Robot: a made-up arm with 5 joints. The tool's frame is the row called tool. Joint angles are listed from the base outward. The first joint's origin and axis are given. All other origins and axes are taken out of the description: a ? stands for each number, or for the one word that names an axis. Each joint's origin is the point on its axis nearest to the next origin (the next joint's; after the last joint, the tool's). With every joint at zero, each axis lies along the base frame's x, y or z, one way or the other. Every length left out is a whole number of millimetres.
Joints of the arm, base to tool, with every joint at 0 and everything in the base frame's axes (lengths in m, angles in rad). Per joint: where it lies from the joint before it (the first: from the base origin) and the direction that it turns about. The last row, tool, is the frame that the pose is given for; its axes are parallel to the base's.
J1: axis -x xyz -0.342 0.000 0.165
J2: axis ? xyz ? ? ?
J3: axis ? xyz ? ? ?
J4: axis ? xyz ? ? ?
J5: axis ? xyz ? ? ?
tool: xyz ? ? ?
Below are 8 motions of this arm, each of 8 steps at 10 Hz.
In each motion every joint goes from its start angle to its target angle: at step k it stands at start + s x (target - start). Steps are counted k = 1, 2, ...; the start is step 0. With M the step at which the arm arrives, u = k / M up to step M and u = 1 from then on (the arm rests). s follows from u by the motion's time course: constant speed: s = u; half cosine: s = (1 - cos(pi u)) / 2; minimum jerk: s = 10 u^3 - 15 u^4 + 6 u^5.
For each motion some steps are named. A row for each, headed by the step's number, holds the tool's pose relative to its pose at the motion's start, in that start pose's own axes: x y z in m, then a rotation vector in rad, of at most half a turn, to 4 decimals.
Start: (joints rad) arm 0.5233 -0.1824 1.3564 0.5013 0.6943
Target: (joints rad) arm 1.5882 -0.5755 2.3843 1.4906 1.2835
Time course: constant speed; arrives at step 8
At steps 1, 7, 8:
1: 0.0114 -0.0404 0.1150 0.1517 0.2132 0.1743
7: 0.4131 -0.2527 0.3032 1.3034 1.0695 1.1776
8: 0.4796 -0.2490 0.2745 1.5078 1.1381 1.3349

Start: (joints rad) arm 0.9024 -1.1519 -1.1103 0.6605 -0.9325
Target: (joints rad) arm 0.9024 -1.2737 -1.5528 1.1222 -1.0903
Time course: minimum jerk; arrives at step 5
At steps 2, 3, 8:
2: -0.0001 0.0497 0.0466 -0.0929 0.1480 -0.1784
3: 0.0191 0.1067 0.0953 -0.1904 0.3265 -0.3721
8: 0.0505 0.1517 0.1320 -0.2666 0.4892 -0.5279

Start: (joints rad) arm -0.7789 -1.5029 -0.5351 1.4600 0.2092
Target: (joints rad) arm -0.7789 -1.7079 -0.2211 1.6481 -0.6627
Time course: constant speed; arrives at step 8
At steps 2, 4, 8:
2: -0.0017 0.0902 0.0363 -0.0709 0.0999 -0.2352
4: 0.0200 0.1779 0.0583 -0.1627 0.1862 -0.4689
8: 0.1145 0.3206 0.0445 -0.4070 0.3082 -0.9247

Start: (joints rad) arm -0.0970 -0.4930 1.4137 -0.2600 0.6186
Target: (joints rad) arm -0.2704 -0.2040 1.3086 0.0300 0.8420
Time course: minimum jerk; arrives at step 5
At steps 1, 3, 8:
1: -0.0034 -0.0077 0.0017 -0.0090 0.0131 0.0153
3: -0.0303 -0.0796 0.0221 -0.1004 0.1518 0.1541
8: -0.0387 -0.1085 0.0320 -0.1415 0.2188 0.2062

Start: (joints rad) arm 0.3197 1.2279 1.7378 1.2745 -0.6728
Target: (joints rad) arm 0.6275 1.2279 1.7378 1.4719 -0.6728
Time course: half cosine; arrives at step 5
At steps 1, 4, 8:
1: 0.0033 -0.0155 0.0033 -0.0382 0.0061 0.0094
4: 0.0364 -0.1328 0.0486 -0.3669 0.0527 0.0693
8: 0.0408 -0.1448 0.0556 -0.4061 0.0575 0.0740

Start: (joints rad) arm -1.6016 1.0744 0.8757 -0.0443 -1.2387
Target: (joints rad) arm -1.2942 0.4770 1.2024 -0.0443 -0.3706
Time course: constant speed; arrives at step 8
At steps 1, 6, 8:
1: 0.0113 -0.0600 0.0338 -0.0388 0.0691 0.1802
6: 0.2440 -0.2539 0.2099 -0.1088 0.4938 1.0394
8: 0.3818 -0.2608 0.2470 -0.0683 0.6982 1.3501

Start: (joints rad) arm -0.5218 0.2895 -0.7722 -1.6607 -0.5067
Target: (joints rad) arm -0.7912 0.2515 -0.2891 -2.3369 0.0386
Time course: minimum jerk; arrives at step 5
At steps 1, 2, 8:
1: -0.0041 -0.0101 -0.0046 0.0326 -0.0135 0.0197
2: -0.0200 -0.0472 -0.0318 0.1682 -0.0918 0.0929
8: -0.0382 -0.0827 -0.1265 0.3948 -0.4169 0.1698

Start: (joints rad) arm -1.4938 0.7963 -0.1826 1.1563 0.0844
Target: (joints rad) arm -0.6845 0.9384 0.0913 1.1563 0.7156
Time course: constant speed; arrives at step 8
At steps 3, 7, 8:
3: -0.0296 -0.0319 0.1566 -0.3860 -0.0020 0.1832
7: -0.0434 0.0534 0.4252 -0.8932 0.1755 0.4029
8: -0.0400 0.1031 0.4913 -1.0124 0.2520 0.4482

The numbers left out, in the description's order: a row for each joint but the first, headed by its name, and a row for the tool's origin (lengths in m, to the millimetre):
J2: axis -y, xyz 0.000 -0.403 0.111
J3: axis +z, xyz -0.086 0.000 -0.039
J4: axis +y, xyz 0.038 -0.064 0.000
J5: axis +z, xyz 0.047 0.000 -0.063
tool: xyz -0.387 -0.017 0.000

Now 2 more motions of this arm.
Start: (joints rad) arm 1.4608 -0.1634 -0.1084 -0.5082 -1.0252
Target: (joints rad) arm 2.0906 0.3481 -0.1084 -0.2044 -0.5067
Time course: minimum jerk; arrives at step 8
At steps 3, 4, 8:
3: 0.0217 -0.0427 0.0103 -0.0240 -0.1634 0.1983
4: 0.0493 -0.0736 0.0251 -0.0596 -0.2922 0.3668
8: 0.1335 -0.1175 0.0916 -0.1915 -0.5596 0.7571

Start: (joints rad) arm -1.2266 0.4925 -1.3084 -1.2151 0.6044
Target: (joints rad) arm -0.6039 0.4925 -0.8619 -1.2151 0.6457
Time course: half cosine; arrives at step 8
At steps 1, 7, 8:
1: 0.0140 -0.0060 -0.0095 0.0087 -0.0305 0.0166
7: 0.4493 -0.0870 -0.1026 0.1859 -0.7232 0.5138
8: 0.4693 -0.0870 -0.0998 0.1916 -0.7494 0.5380

